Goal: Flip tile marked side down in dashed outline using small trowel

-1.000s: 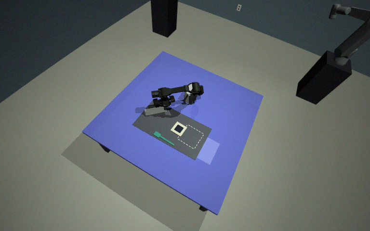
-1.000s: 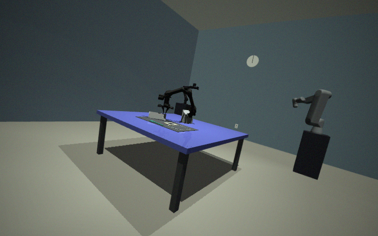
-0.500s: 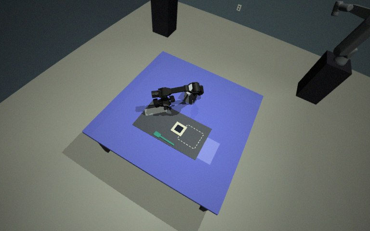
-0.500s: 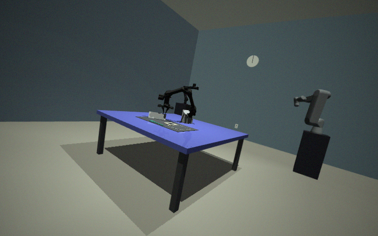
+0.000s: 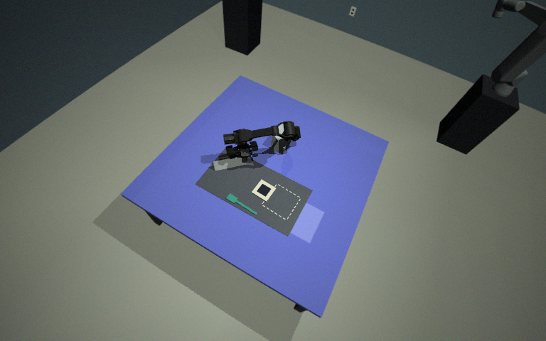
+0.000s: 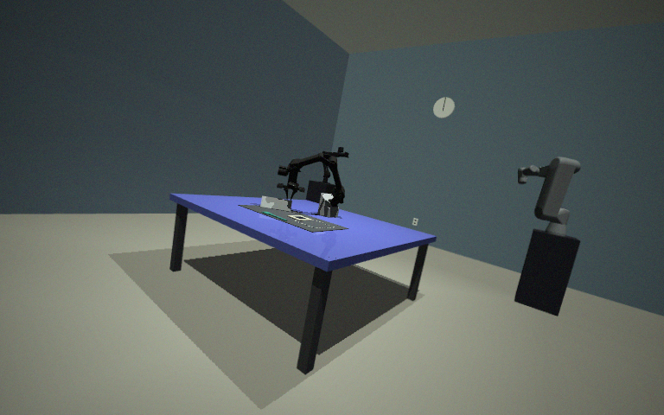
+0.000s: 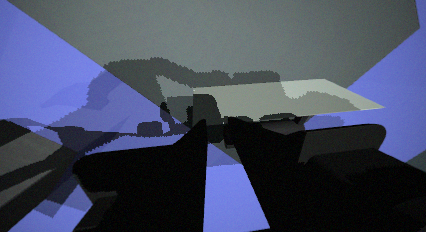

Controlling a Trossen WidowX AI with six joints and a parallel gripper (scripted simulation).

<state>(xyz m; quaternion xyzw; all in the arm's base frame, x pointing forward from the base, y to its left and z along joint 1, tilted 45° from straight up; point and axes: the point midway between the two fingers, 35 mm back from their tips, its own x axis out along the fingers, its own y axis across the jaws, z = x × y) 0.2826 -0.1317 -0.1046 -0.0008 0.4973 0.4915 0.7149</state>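
Right now the dark mat is 160 mm to the left of my gripper tip, 120 mm ahead of it and 90 mm below it. Also, from my gripper tip: green trowel 260 mm ahead, 130 mm to the left, 70 mm below; then cream tile 220 mm to the left, 110 mm ahead, 70 mm below.
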